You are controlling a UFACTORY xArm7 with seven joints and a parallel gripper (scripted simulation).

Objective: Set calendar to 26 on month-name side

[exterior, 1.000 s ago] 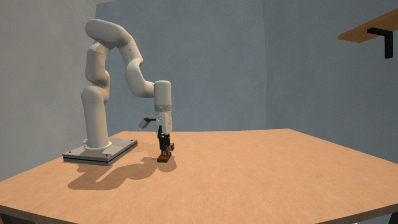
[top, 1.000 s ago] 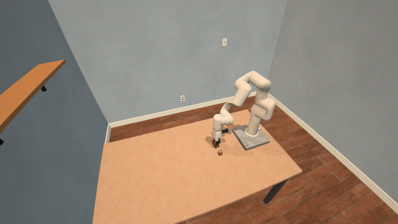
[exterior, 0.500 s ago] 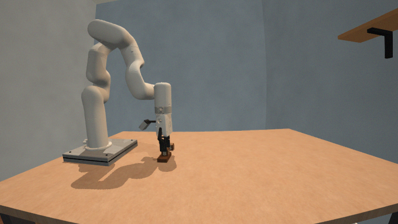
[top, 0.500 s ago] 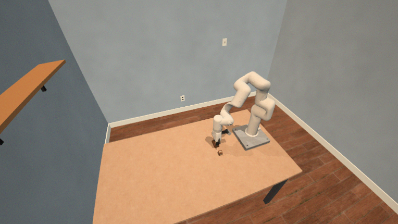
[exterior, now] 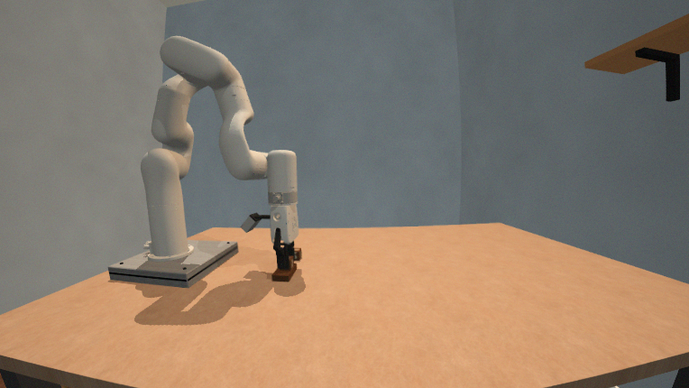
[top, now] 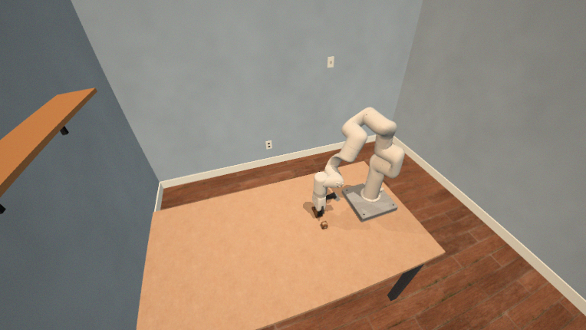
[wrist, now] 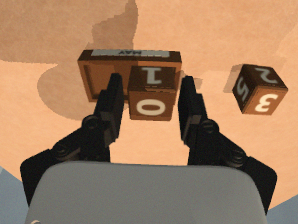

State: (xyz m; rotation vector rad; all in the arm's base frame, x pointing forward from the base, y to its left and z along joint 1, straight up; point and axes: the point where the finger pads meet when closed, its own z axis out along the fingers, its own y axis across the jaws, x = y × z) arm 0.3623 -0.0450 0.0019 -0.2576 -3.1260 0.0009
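Right now the brown cube is 10 mm below my hand. Also, from my hand: brown tray: 20 mm to the right, 30 mm below.
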